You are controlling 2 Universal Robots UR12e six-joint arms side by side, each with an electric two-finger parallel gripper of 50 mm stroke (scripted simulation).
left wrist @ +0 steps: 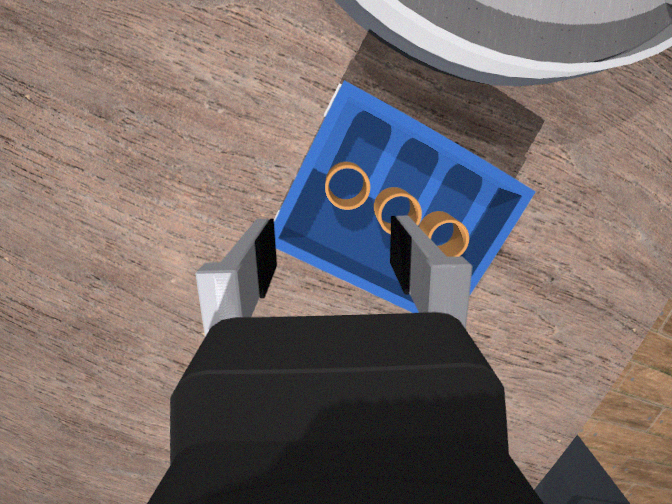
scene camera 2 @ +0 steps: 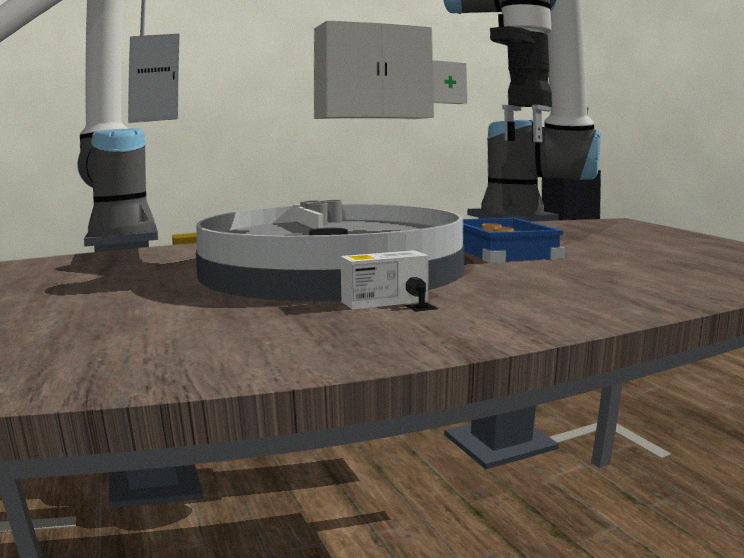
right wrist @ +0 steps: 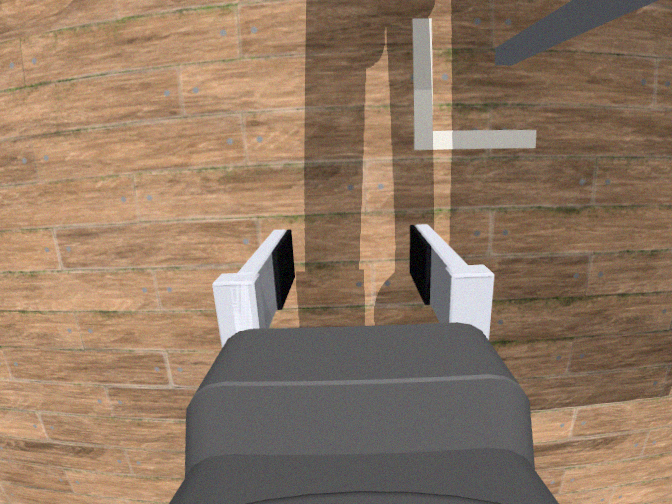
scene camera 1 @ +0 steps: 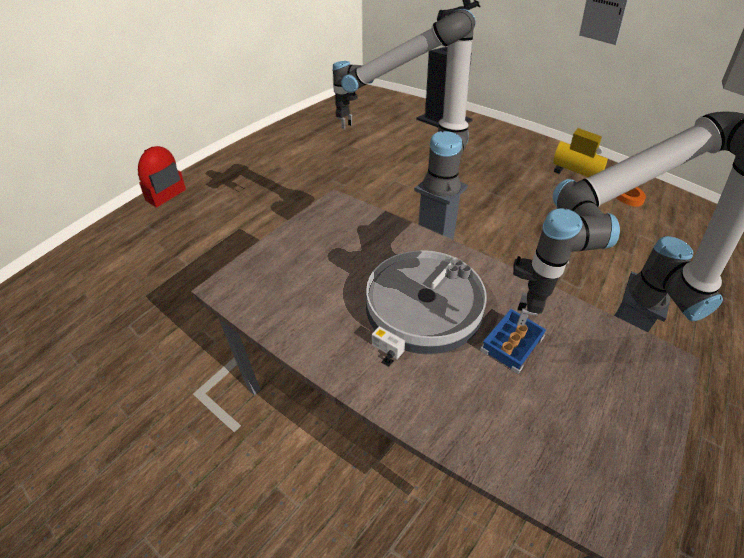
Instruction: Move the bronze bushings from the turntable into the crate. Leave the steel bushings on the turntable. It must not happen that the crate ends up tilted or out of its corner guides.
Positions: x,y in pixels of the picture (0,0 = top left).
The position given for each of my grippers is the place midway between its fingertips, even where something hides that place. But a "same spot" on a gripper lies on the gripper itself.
My left gripper shows in the left wrist view (333,241), in scene camera 2 and in scene camera 1; in the right wrist view it is out of frame. A blue crate shows in the left wrist view, in scene camera 2 (524,243) and in scene camera 1; in the right wrist view it is out of frame. One and the same spot on my left gripper: (scene camera 2: 537,109) is (scene camera 1: 525,313). One and the same spot on the blue crate: (left wrist: 395,150) is (scene camera 1: 497,340).
